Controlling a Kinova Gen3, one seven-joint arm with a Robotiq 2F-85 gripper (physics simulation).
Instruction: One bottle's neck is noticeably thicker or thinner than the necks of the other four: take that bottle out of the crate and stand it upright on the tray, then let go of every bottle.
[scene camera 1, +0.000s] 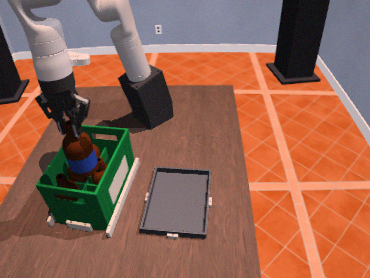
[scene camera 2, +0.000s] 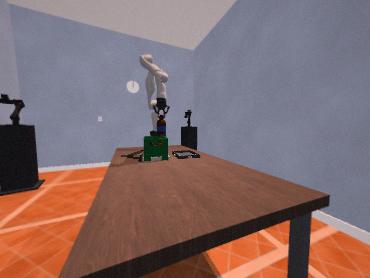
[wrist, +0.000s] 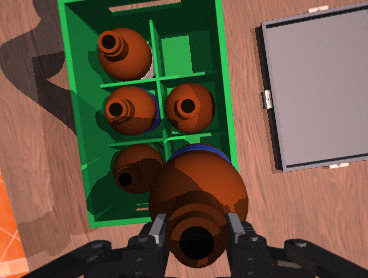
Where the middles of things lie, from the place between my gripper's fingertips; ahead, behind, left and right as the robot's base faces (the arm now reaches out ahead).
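With respect to the green crate (scene camera 1: 95, 205), my gripper is 240 mm above it, 100 mm past it and 20 mm to the left of it. Then there is the grey tray (scene camera 1: 178, 200), which I find 320 mm below my hand, 240 mm to the left of it and 10 mm behind it.
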